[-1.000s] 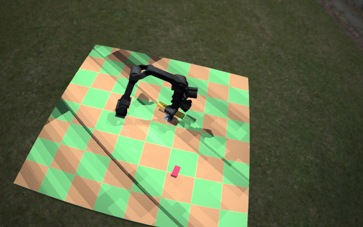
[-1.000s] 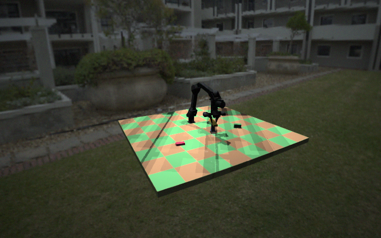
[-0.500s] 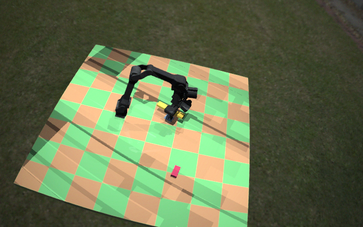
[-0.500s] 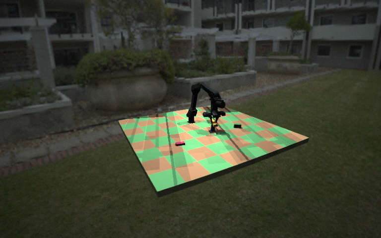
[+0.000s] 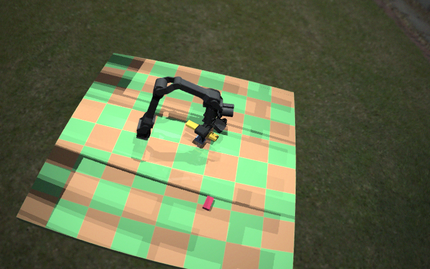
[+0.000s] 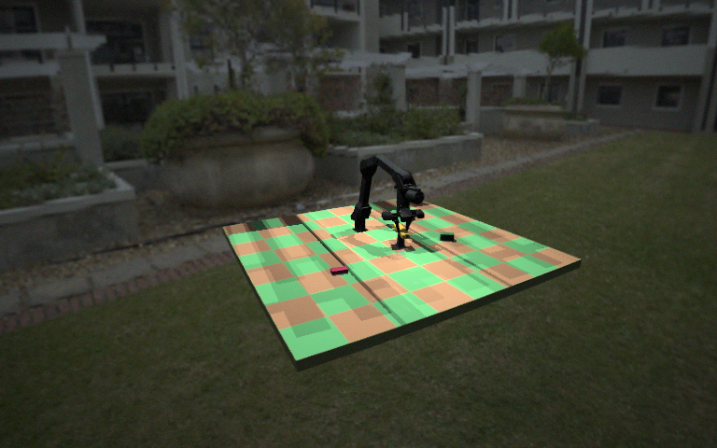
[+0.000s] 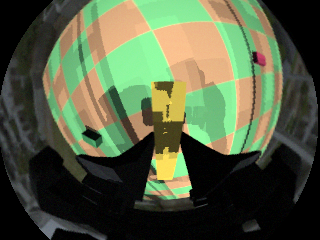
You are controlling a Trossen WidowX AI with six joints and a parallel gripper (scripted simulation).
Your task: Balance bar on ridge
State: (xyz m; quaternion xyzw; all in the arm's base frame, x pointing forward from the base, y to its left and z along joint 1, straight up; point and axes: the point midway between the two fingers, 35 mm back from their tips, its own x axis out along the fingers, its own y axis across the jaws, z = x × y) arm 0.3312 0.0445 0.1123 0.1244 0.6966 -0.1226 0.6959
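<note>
Right now the yellow bar is 3 cm behind my gripper tip and 1 cm to the left of it. The rest, counted from my gripper tip: magenta block (36 cm to the right, 8 cm ahead, 7 cm below); dark green block (25 cm to the left, 6 cm below, 2 cm ahead).
</note>
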